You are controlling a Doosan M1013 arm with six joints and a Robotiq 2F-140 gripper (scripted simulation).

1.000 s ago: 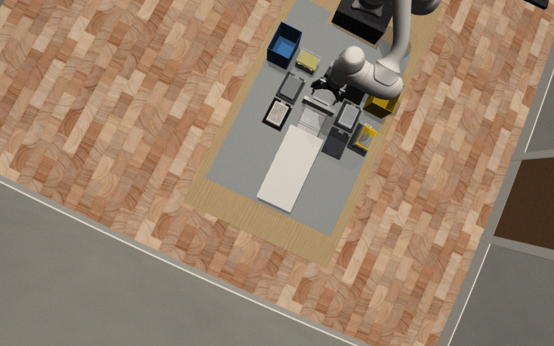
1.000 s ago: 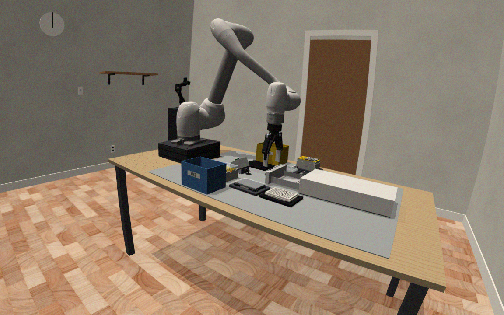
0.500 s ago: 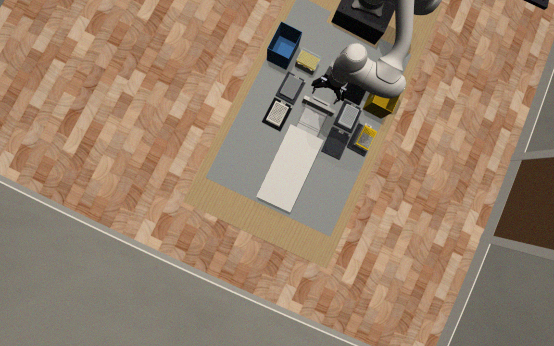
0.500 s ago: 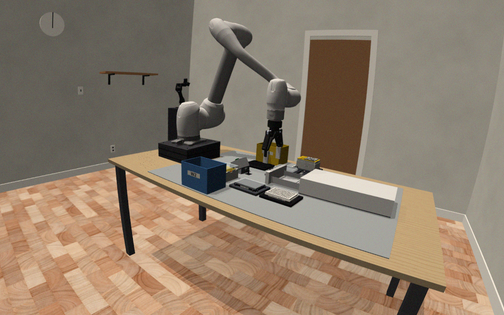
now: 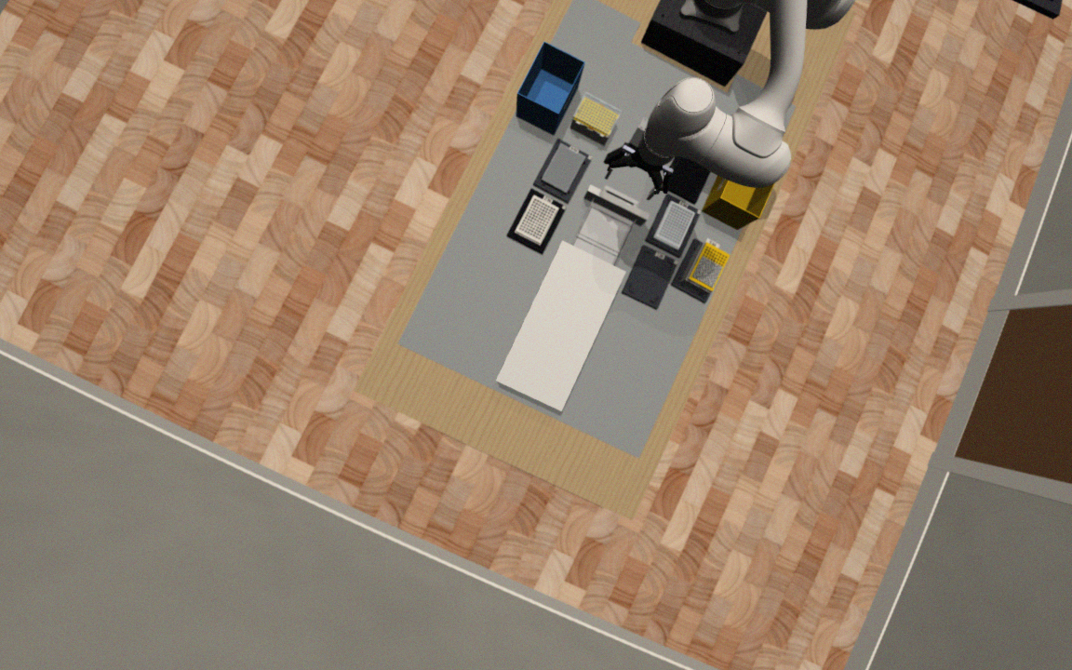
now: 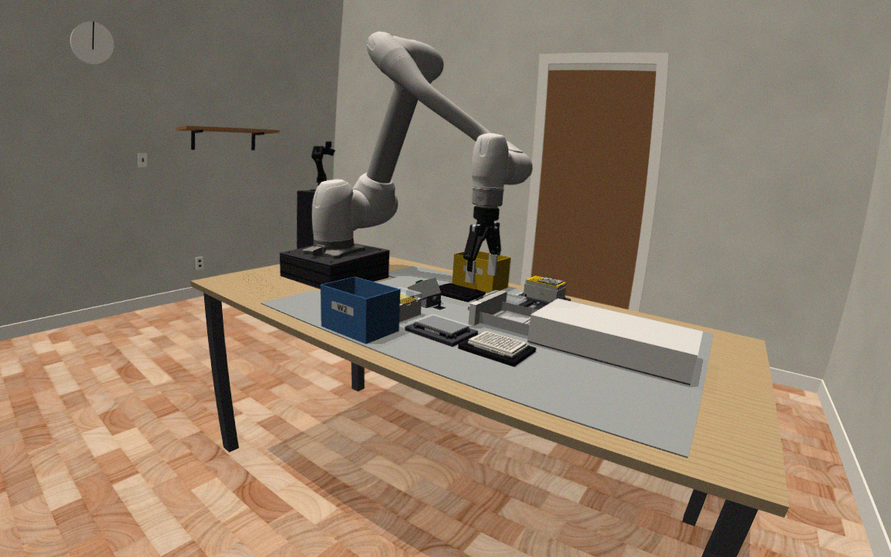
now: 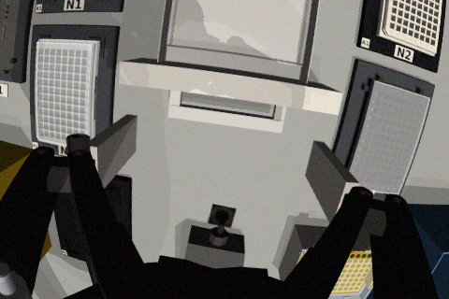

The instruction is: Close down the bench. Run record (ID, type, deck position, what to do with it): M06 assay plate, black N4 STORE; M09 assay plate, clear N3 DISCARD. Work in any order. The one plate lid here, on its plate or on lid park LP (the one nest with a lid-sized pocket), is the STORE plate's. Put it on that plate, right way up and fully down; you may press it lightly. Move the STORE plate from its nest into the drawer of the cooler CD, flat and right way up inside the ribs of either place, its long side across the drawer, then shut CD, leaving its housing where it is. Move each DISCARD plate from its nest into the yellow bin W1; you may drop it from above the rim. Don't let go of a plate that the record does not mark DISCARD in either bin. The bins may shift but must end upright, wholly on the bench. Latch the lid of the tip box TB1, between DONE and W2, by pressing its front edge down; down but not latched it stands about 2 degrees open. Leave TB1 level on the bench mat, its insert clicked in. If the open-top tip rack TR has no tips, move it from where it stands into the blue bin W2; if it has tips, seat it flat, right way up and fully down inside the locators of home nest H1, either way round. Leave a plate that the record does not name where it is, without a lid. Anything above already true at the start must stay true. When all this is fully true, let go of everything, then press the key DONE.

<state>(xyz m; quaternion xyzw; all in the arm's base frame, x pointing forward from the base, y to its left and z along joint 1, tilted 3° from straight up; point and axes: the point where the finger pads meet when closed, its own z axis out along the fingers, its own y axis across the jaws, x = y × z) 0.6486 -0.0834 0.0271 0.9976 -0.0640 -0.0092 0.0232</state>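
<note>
Now: hand 30 mm past the grey plate lid, 190 mm to the left of it and 110 mm above it. Round my hand: nest N3 (20 mm ahead, 190 mm to the left, 130 mm below); insert (200 mm behind, 140 mm to the right, 80 mm below); done key box (210 mm behind, 20 mm to the left, 80 mm below).
</note>
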